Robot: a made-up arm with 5 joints. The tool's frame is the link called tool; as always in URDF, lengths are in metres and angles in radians. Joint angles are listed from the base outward.
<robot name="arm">
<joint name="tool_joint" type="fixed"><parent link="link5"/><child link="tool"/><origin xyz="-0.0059 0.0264 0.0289" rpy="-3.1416 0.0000 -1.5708"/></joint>
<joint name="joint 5" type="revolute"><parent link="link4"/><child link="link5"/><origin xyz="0.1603 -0.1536 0.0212" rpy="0.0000 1.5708 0.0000"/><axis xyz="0 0 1"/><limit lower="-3.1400" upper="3.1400"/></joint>
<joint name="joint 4" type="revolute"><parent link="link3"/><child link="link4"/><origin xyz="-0.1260 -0.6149 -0.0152" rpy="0.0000 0.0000 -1.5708"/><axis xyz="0 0 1"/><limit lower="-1.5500" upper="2.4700"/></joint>
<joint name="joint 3" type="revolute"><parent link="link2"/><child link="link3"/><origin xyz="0.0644 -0.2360 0.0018" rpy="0.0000 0.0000 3.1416"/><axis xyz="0 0 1"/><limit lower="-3.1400" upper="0.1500"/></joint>
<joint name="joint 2" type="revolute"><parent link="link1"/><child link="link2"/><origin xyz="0.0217 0.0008 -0.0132" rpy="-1.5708 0.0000 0.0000"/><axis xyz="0 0 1"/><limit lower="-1.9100" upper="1.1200"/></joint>
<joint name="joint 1" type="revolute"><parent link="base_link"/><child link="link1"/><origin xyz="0.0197 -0.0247 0.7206" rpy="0.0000 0.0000 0.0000"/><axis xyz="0 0 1"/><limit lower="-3.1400" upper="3.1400"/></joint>
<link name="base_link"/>
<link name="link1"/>
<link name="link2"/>
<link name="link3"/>
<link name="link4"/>
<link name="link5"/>
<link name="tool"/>
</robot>
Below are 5 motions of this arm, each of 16 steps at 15 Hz.
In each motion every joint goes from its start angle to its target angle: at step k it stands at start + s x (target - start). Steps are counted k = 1, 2, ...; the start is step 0. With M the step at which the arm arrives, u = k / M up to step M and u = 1 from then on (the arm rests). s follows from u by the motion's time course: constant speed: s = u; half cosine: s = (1 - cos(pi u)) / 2; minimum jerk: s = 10 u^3 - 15 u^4 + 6 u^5.
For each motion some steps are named. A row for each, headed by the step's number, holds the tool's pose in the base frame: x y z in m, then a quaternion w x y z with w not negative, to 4 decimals.
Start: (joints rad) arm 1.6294 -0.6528 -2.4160 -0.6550 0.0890
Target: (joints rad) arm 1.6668 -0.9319 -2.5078 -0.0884 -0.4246
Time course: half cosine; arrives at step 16
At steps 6, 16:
6: 0.0383 -0.4699 1.6351 0.1692 -0.6834 0.6830 0.1947
16: 0.0760 -0.6416 1.5779 0.0963 -0.5711 0.7981 0.1662

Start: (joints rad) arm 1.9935 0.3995 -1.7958 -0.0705 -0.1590
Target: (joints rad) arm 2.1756 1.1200 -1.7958 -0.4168 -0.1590
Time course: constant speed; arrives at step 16
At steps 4, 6, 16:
4: -0.4568 0.8948 0.8612 0.3515 0.5119 -0.3739 0.6889
6: -0.4807 0.8895 0.7788 0.3501 0.5013 -0.3574 0.7060
16: -0.5410 0.7685 0.3766 0.3355 0.4395 -0.2771 0.7858

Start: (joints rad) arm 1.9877 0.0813 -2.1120 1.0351 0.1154
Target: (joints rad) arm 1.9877 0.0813 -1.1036 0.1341 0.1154
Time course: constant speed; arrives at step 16
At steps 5, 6, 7, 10, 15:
5: -0.3704 0.8129 1.1476 0.5256 0.4017 -0.2296 0.7139
6: -0.3753 0.8241 1.1085 0.5265 0.3991 -0.2281 0.7151
7: -0.3793 0.8331 1.0687 0.5274 0.3965 -0.2266 0.7164
10: -0.3853 0.8466 0.9465 0.5301 0.3887 -0.2222 0.7201
15: -0.3751 0.8235 0.7434 0.5345 0.3756 -0.2147 0.7260

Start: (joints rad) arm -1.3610 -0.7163 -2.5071 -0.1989 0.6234
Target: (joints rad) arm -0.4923 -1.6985 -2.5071 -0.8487 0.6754
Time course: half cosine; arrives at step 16
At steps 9, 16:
9: -0.5519 0.6595 1.1653 0.4306 0.0757 0.8057 -0.3997
16: -0.8050 0.4513 0.7373 0.6817 -0.0527 0.5741 -0.4504

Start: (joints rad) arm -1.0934 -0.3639 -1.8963 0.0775 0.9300
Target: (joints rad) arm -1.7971 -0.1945 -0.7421 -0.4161 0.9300
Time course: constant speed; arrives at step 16
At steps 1, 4, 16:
1: 0.2676 -0.4812 1.6265 0.2477 -0.0906 -0.8703 -0.4160
4: 0.2468 -0.6428 1.4909 0.2500 -0.1409 -0.8227 -0.4907
16: -0.1329 -0.8360 0.7868 0.1605 -0.2630 -0.5680 -0.7632

